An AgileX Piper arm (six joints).
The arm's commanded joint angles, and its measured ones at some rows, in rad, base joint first. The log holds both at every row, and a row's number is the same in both.
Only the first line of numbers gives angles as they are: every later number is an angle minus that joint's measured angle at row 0.
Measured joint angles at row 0: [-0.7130 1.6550 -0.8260 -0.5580 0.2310 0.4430]
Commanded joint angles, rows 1 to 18: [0.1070 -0.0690 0.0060 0.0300 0.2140 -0.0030]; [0.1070 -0.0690 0.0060 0.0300 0.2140 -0.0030]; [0.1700 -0.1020 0.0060 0.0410 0.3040 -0.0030]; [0.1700 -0.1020 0.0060 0.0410 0.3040 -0.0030]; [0.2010 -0.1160 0.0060 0.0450 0.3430 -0.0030]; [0.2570 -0.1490 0.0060 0.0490 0.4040 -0.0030]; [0.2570 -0.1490 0.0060 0.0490 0.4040 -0.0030]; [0.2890 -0.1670 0.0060 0.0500 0.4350 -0.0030]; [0.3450 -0.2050 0.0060 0.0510 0.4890 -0.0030]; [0.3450 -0.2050 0.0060 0.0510 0.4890 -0.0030]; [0.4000 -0.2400 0.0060 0.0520 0.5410 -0.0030]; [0.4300 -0.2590 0.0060 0.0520 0.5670 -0.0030]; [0.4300 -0.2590 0.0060 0.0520 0.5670 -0.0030]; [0.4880 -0.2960 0.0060 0.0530 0.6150 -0.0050]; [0.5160 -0.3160 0.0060 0.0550 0.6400 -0.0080]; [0.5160 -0.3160 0.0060 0.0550 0.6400 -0.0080]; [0.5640 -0.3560 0.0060 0.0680 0.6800 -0.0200]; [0.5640 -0.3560 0.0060 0.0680 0.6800 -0.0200]
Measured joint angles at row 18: [0.5030 -0.3040 0.0010 0.0570 0.6100 -0.0040]
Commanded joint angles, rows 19 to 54: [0.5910 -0.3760 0.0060 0.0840 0.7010 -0.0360]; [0.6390 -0.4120 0.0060 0.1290 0.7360 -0.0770]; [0.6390 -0.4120 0.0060 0.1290 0.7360 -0.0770]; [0.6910 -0.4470 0.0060 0.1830 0.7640 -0.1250]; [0.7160 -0.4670 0.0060 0.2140 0.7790 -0.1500]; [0.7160 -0.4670 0.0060 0.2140 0.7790 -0.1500]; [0.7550 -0.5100 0.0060 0.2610 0.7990 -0.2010]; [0.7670 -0.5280 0.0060 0.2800 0.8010 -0.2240]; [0.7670 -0.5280 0.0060 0.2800 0.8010 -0.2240]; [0.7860 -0.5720 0.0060 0.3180 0.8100 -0.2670]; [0.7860 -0.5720 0.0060 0.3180 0.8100 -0.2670]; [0.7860 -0.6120 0.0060 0.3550 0.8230 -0.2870]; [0.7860 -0.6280 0.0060 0.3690 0.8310 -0.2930]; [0.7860 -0.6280 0.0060 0.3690 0.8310 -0.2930]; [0.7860 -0.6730 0.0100 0.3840 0.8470 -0.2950]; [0.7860 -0.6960 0.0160 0.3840 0.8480 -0.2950]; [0.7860 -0.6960 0.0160 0.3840 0.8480 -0.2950]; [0.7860 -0.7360 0.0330 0.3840 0.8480 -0.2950]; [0.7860 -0.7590 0.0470 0.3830 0.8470 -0.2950]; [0.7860 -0.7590 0.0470 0.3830 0.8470 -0.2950]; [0.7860 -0.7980 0.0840 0.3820 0.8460 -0.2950]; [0.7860 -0.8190 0.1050 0.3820 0.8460 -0.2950]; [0.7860 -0.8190 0.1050 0.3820 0.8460 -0.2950]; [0.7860 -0.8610 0.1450 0.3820 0.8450 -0.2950]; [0.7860 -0.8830 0.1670 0.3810 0.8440 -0.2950]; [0.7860 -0.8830 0.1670 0.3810 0.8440 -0.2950]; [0.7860 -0.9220 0.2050 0.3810 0.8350 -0.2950]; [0.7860 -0.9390 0.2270 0.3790 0.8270 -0.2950]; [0.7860 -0.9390 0.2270 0.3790 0.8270 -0.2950]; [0.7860 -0.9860 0.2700 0.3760 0.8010 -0.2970]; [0.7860 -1.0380 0.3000 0.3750 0.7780 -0.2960]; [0.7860 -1.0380 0.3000 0.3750 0.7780 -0.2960]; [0.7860 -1.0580 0.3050 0.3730 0.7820 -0.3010]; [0.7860 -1.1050 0.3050 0.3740 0.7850 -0.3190]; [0.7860 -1.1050 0.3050 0.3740 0.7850 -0.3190]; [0.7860 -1.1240 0.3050 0.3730 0.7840 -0.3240]
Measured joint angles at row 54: [0.7840 -1.0690 0.2990 0.3790 0.8010 -0.2990]
